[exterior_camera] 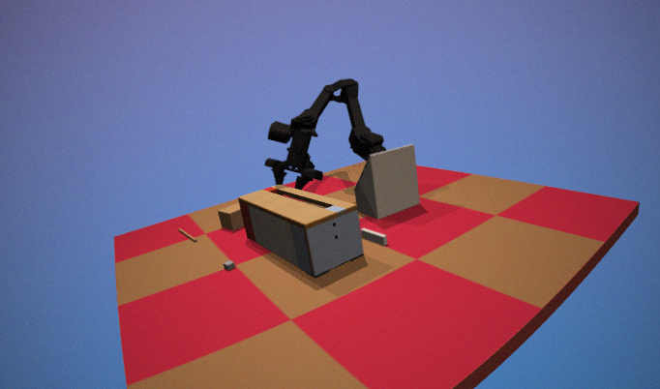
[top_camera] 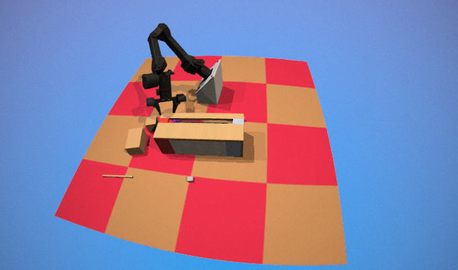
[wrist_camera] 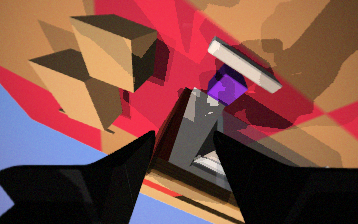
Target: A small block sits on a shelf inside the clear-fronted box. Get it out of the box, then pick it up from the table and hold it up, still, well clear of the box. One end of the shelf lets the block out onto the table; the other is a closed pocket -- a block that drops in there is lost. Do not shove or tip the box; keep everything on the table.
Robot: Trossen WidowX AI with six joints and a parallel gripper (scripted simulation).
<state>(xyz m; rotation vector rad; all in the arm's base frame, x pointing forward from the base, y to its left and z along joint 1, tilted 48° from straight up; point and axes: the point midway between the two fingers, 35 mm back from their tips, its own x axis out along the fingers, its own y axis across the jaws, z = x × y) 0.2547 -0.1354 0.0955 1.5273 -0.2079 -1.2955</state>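
My gripper tip is 7 cm above the purple block, 3 cm past it and 2 cm to the right of it. Round my gripper tip: thin stick (31 cm ahead, 21 cm to the right, 9 cm below); then box (18 cm to the left, 4 cm ahead, 3 cm below); then tan block (16 cm to the right, 12 cm ahead, 6 cm below).
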